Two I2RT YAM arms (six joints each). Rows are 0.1 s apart.
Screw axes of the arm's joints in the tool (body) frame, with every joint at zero. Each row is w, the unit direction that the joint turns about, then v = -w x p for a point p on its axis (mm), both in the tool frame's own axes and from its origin. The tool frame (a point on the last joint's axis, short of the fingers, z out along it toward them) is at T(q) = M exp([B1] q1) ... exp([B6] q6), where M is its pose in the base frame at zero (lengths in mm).
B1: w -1 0 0 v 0 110.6 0
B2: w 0 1 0 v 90.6 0 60
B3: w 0 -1 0 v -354.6 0 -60
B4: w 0 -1 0 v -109.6 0 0
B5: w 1 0 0 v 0 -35.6 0
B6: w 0 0 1 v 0 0 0
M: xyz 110.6 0 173.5 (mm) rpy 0 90 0 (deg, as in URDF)
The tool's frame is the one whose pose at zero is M.
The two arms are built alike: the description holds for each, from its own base.
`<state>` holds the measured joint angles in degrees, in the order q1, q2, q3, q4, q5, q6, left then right.
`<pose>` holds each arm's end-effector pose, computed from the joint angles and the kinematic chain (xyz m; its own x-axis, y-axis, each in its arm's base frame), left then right.
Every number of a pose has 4 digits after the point.
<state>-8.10 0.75 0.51 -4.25 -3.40 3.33 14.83 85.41 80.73 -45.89 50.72 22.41</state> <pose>0.1097 -0.0135 0.1674 -0.0726 0.0689 -0.9950 0.0865 0.9943 0.0625 0.3060 0.0525 0.3419 -0.5709 0.0985 -0.8151 0.5742 0.7575 -0.3106</pose>
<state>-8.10 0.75 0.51 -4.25 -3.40 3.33 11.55 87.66 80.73 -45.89 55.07 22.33</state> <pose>0.1097 -0.0135 0.1674 -0.0726 0.0689 -0.9950 0.0865 0.9943 0.0625 0.3161 0.0348 0.3321 -0.5812 0.1033 -0.8072 0.6396 0.6713 -0.3746</pose>
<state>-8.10 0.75 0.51 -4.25 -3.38 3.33 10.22 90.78 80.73 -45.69 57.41 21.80</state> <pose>0.1097 -0.0135 0.1674 -0.0726 0.0689 -0.9950 0.0868 0.9943 0.0625 0.3279 0.0286 0.3168 -0.6174 0.0920 -0.7813 0.6467 0.6248 -0.4375</pose>
